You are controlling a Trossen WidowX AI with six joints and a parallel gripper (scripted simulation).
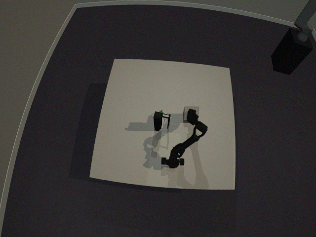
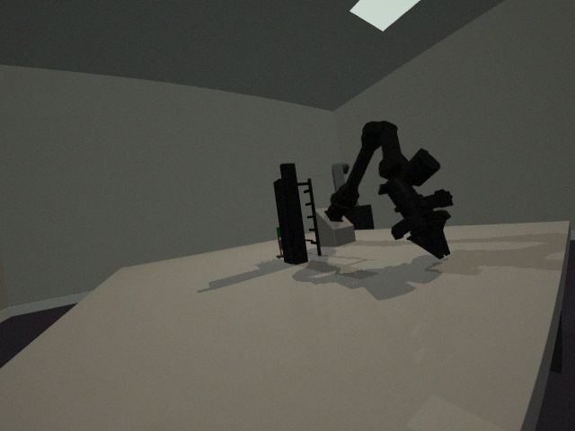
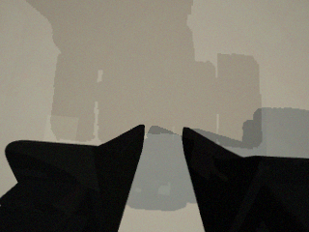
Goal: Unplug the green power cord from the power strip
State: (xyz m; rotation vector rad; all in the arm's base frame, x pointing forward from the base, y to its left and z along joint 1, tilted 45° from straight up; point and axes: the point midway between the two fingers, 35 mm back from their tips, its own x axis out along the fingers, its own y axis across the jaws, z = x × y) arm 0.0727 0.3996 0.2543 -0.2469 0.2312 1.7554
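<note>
My gripper tip is 410 mm to the left of the green plug, 180 mm short of it and 90 mm below it.
</note>
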